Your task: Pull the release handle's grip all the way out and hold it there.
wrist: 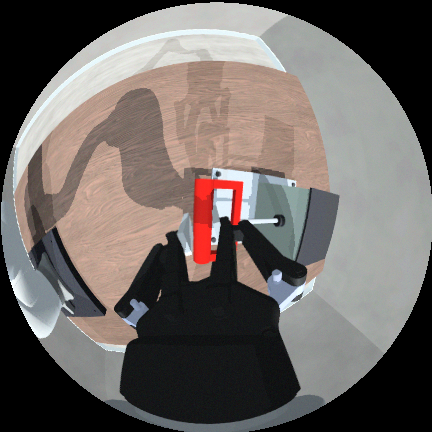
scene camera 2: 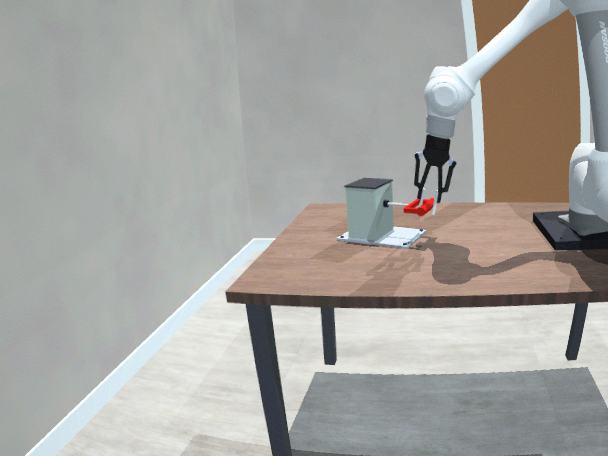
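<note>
The release handle's red grip (scene camera 2: 413, 209) (wrist: 202, 215) is a rectangular frame with a thick round bar. It stands out from the grey-green box (scene camera 2: 369, 212) (wrist: 282, 205) on a thin pale rod (scene camera 2: 398, 204) (wrist: 262, 221), and a long stretch of the rod shows between box and grip. My gripper (scene camera 2: 429, 201) (wrist: 202, 217) points down and is shut on the thick bar of the red grip, one finger on the outer side and one inside the frame. The inner fingertip is partly hidden in the scene view.
The box has a dark top and stands on a white base plate (scene camera 2: 407, 236) (wrist: 225, 175) with dark bolts, on the wooden table (scene camera 2: 310, 280) (wrist: 150, 225). The arm's black base plate (scene camera 2: 549, 232) is at the right of the scene view. A grey wall rises beyond the table.
</note>
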